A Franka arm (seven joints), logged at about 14 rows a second.
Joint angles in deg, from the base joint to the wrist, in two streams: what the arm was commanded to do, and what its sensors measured. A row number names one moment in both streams.
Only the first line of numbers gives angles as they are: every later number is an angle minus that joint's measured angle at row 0.
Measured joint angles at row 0:
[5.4, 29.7, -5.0, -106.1, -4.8, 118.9, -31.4]
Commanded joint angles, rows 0 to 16:
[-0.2, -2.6, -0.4, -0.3, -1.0, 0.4, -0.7]
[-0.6, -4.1, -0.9, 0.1, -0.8, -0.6, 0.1]
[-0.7, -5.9, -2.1, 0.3, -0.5, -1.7, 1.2]
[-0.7, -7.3, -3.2, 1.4, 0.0, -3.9, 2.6]
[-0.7, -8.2, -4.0, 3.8, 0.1, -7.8, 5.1]
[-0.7, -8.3, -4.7, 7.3, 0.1, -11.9, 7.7]
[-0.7, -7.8, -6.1, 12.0, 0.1, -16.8, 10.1]
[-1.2, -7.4, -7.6, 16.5, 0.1, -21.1, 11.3]
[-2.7, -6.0, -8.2, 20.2, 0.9, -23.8, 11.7]
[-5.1, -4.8, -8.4, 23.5, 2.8, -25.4, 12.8]
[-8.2, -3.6, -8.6, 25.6, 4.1, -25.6, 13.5]
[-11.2, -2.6, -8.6, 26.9, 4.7, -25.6, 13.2]
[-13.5, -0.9, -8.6, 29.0, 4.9, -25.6, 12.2]
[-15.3, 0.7, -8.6, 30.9, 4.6, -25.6, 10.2]
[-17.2, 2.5, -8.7, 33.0, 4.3, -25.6, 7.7]
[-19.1, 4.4, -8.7, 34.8, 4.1, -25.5, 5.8]
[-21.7, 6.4, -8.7, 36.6, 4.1, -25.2, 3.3]
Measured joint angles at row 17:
[-18.3, 1.1, -9.0, 29.7, 3.5, -23.9, 6.9]
